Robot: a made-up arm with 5 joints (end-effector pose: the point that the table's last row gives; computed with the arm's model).
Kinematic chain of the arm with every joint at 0, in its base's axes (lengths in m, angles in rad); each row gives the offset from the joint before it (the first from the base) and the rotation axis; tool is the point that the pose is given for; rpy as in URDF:
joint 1: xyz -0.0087 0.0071 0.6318 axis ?
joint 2: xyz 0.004 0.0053 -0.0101 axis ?
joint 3: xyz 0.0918 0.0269 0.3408 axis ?
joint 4: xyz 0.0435 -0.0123 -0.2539 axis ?
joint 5: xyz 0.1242 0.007 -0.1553 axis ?
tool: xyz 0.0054 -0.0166 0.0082 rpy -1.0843 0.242 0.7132
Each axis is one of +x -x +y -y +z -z.
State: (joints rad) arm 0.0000 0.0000 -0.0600 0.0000 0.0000
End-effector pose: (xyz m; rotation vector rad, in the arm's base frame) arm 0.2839 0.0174 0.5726 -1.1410 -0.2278 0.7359
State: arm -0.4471 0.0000 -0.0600 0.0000 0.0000
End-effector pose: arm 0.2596 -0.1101 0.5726 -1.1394 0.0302 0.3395
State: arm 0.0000 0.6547 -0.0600 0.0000 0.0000
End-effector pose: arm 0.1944 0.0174 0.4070 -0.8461 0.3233 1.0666
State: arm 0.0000 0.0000 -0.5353 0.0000 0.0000
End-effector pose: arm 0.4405 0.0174 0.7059 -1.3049 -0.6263 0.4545
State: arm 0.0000 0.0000 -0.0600 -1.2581 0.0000
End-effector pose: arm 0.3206 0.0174 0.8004 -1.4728 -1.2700 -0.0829
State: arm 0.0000 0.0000 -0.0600 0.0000 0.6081
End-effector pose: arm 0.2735 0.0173 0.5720 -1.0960 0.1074 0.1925
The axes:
joint 1: +z
joint 2: +y
joint 3: +y
joint 4: +y
joint 5: -z

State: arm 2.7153 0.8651 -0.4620 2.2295 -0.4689
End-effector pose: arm -0.0807 0.0238 0.5842 1.2140 -1.2165 -1.1580
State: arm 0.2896 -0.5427 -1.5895 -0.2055 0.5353
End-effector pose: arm 0.1042 0.0510 1.3217 -0.5412 -1.9668 -0.9058
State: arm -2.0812 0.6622 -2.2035 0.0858 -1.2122
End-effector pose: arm -0.3295 -0.6194 0.9938 -2.3151 1.0133 0.2054
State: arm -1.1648 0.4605 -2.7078 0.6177 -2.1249
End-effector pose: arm 0.2444 -0.4798 1.2230 2.5937 -0.2687 -1.7125
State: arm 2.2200 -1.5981 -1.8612 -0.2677 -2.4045
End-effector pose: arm 0.3505 -0.5370 0.9818 -1.5493 -1.8112 -1.7131
